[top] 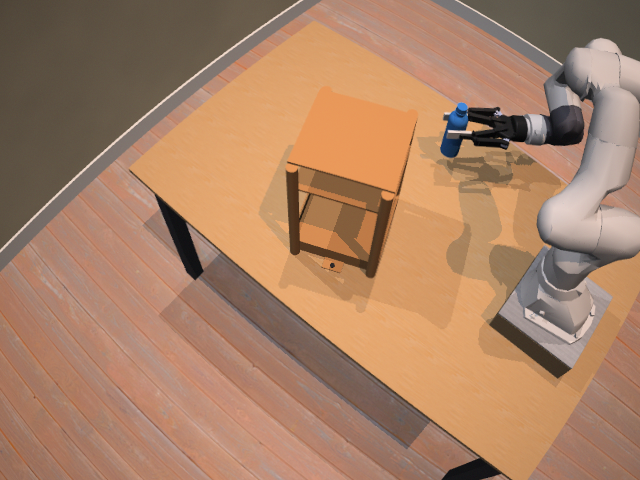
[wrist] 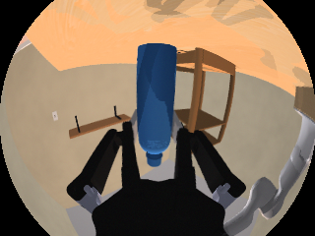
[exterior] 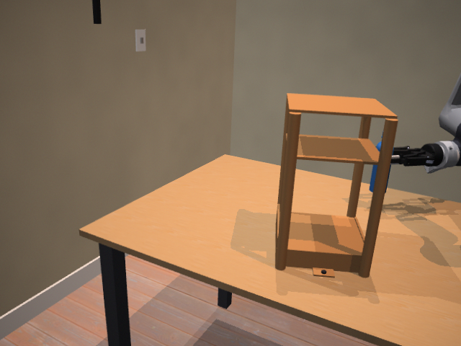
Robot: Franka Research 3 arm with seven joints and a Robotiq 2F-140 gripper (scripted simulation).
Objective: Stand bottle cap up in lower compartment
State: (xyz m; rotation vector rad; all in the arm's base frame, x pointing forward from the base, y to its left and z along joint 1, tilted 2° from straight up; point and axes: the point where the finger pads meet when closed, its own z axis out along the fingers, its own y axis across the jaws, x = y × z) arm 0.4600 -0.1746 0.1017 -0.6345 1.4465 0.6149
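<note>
My gripper is now 36 cm to the right of the shelving unit, 6 cm short of it and 2 cm below it.
</note>
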